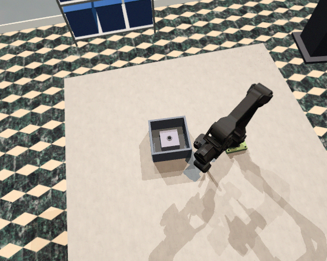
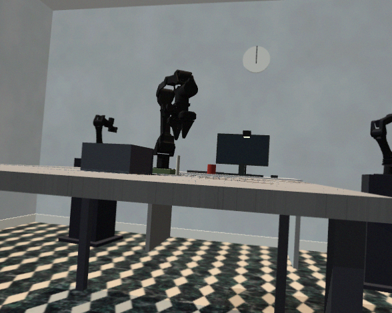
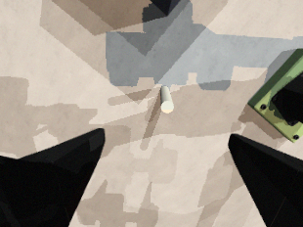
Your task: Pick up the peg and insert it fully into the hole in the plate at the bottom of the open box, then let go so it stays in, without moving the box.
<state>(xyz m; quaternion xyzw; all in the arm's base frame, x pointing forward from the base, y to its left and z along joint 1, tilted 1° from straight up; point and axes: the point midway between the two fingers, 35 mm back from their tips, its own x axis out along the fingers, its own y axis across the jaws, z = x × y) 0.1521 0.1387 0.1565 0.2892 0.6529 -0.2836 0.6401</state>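
The pale grey peg lies 140 mm below my hand. From my hand the other things lie so: box (170 mm to the right, 170 mm ahead, 150 mm below); then plate (170 mm to the right, 170 mm ahead, 130 mm below).
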